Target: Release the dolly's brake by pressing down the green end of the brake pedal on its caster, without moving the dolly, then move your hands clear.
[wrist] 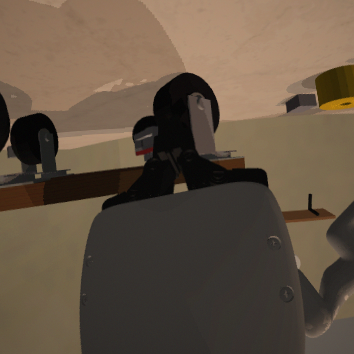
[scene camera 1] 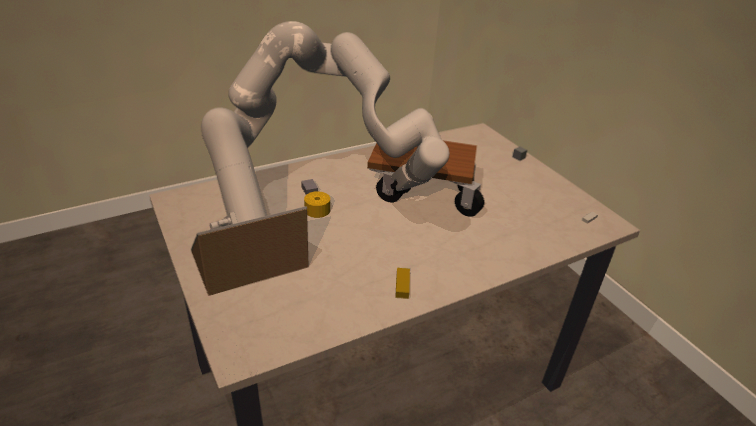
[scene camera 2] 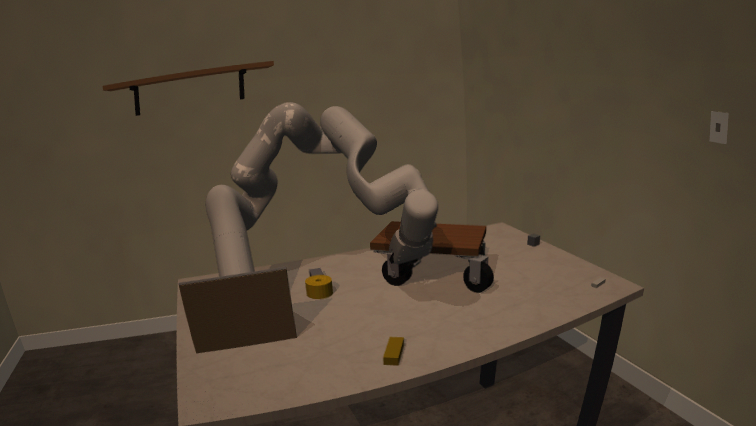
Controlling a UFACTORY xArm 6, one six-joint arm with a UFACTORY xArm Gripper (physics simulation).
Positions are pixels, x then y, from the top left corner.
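Scene:
A brown wooden deck shows in the wrist view [36,141]. Scene camera 1 shows the brown wooden deck too, and so does scene camera 2; on the brown wooden deck [scene camera 1: 460,168] and [scene camera 2: 466,242] are the same spot.

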